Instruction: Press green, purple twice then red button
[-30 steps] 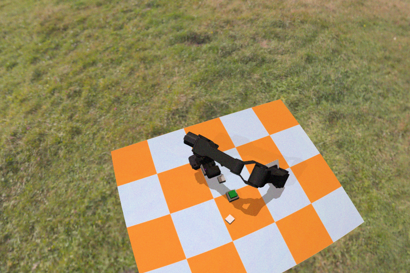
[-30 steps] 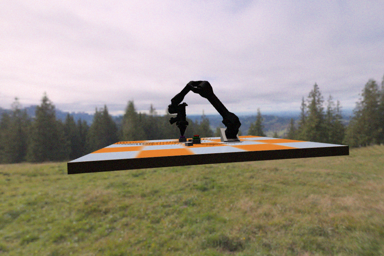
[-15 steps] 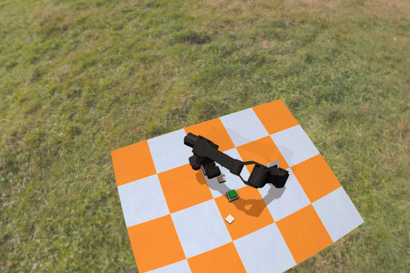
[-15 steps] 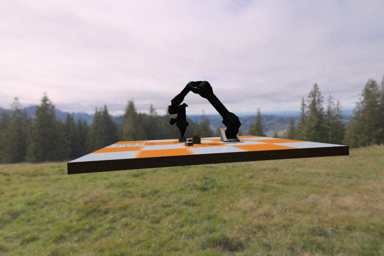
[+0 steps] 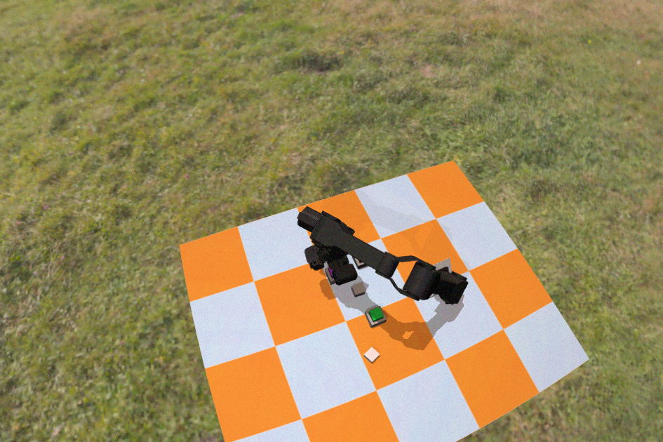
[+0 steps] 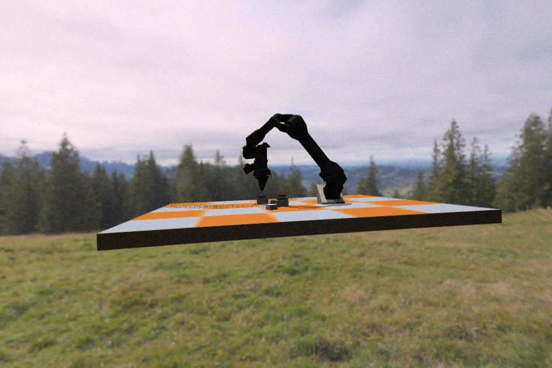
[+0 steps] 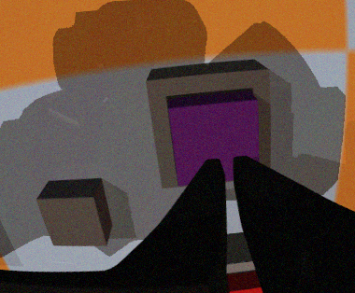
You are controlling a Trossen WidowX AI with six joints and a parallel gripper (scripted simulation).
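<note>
My gripper tip is 30 mm above the purple button. Round my gripper tip: red button (100 mm behind, 30 mm below, 20 mm to the right); then green button (180 mm to the left, 60 mm behind, 30 mm below); then pale block (280 mm to the left, 50 mm below).
</note>
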